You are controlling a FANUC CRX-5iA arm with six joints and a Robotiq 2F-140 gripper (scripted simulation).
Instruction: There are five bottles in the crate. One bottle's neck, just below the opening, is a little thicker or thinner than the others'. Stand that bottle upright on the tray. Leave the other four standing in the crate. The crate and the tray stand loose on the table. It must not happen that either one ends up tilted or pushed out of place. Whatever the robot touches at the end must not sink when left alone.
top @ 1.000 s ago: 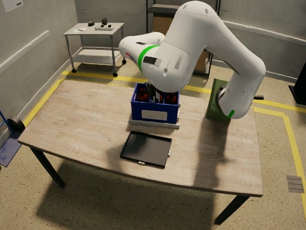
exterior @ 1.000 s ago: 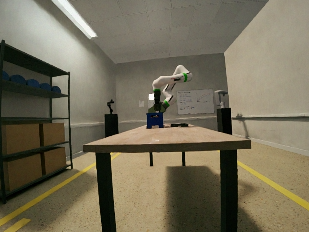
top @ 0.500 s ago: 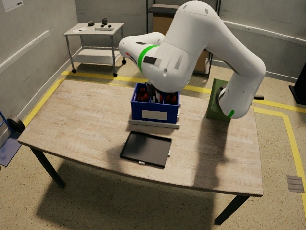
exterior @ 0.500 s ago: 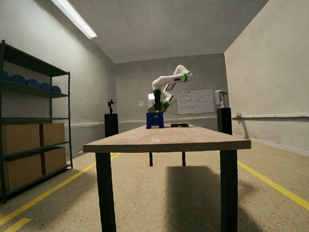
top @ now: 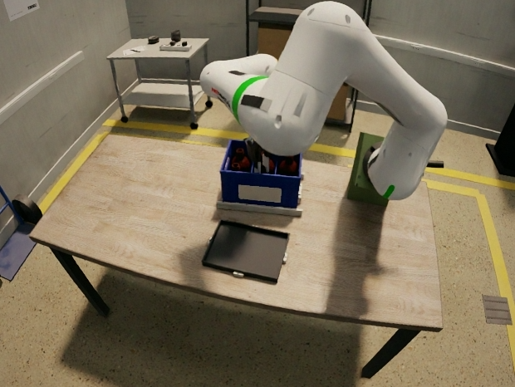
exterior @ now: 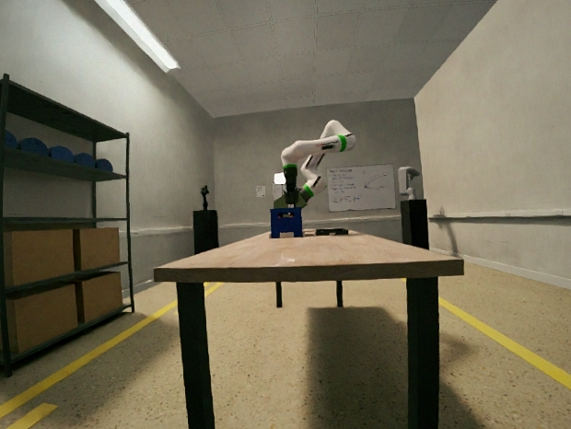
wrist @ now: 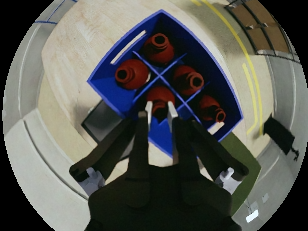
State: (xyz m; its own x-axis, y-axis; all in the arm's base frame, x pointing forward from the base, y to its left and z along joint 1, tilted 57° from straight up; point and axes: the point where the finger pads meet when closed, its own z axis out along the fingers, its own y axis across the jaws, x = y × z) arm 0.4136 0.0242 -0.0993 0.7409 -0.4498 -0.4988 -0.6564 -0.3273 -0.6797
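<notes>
Now: hand 90 mm above the blue crate and 40 mm to the left of it. The rest, counted from my hand: dark tray 240 mm to the left, 160 mm below; then bottle 90 mm below, 80 mm to the right.
</notes>
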